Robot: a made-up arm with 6 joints.
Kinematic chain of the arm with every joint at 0, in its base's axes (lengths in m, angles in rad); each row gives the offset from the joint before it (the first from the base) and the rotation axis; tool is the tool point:
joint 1: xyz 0 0 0.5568 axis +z
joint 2: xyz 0 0 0 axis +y
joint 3: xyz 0 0 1.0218 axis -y
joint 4: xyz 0 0 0 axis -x
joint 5: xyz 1.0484 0 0 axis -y
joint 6: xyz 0 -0.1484 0 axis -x
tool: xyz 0 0 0
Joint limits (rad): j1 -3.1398..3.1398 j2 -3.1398..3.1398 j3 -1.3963..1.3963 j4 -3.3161..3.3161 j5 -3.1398..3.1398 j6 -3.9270..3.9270
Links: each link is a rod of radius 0.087 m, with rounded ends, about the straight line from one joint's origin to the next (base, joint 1, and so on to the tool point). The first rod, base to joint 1, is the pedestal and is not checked.
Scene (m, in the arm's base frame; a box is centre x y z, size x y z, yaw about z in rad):
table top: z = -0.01
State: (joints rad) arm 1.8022 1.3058 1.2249 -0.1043 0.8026 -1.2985
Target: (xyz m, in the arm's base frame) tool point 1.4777 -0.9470 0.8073
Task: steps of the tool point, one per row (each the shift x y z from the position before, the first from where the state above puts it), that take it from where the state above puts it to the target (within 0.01 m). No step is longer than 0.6 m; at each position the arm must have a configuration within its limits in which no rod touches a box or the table.
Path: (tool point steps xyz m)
1: 0.5790 -0.0113 0.0136
2: 0.5451 -0.1771 0.0128
3: 0.4642 -0.3238 0.0121
4: 0.3446 -0.4385 0.0111
5: 0.1984 -0.5109 0.0100
6: 0.0398 -0.5363 0.0092
7: -0.1162 -0.5132 0.0078
8: -0.2553 -0.4455 0.0065

